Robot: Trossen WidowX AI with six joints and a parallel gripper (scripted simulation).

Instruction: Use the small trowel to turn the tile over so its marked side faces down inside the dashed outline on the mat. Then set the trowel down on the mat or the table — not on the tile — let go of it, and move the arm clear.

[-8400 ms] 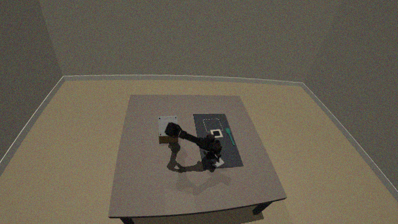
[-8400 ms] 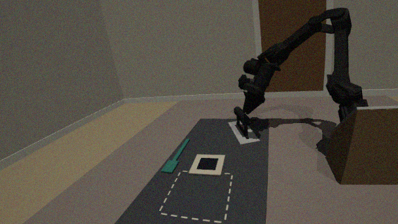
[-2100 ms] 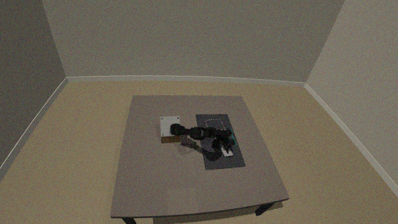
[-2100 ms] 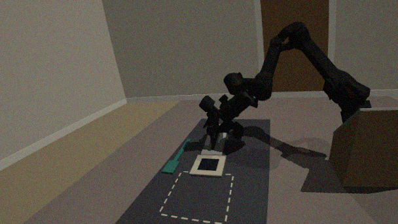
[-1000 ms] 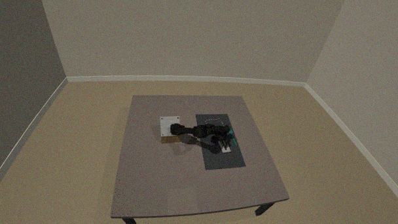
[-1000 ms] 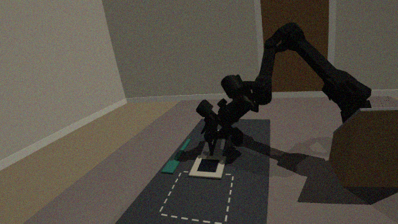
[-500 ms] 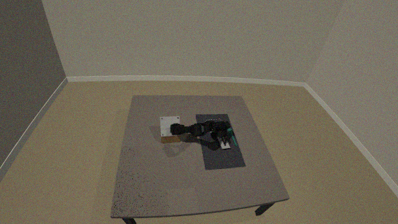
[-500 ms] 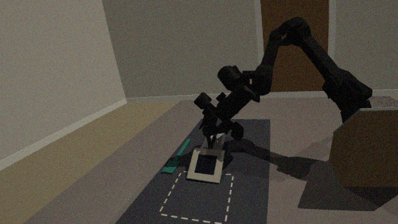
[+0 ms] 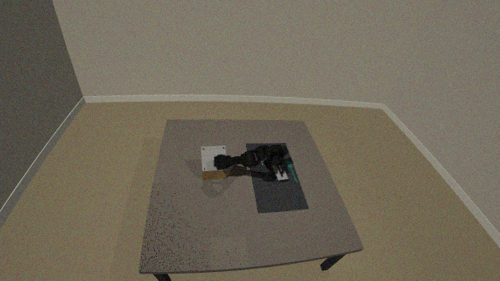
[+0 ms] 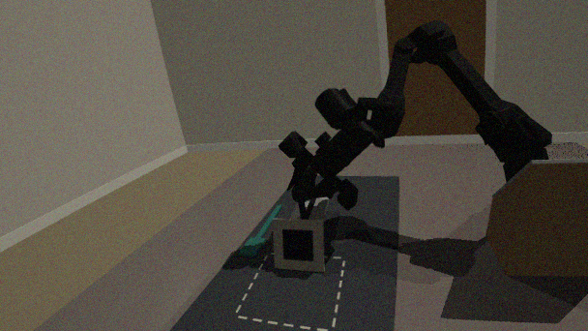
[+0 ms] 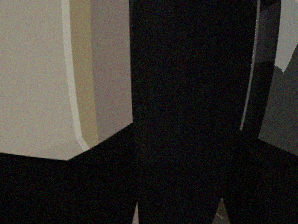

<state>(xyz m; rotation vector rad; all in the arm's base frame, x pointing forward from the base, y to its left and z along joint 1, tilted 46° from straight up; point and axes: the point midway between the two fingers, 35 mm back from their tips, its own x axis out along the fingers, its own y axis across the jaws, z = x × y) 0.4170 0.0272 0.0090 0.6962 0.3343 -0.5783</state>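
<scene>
My gripper tip is 9 cm to the right of the tile, 6 cm above it and 3 cm past it. Also, from my gripper tip: dark mat (13 cm below, 4 cm behind, 1 cm to the right); then teal flat tool (10 cm below, 9 cm ahead, 1 cm to the left); then small trowel (3 cm behind, 1 cm below).
</scene>
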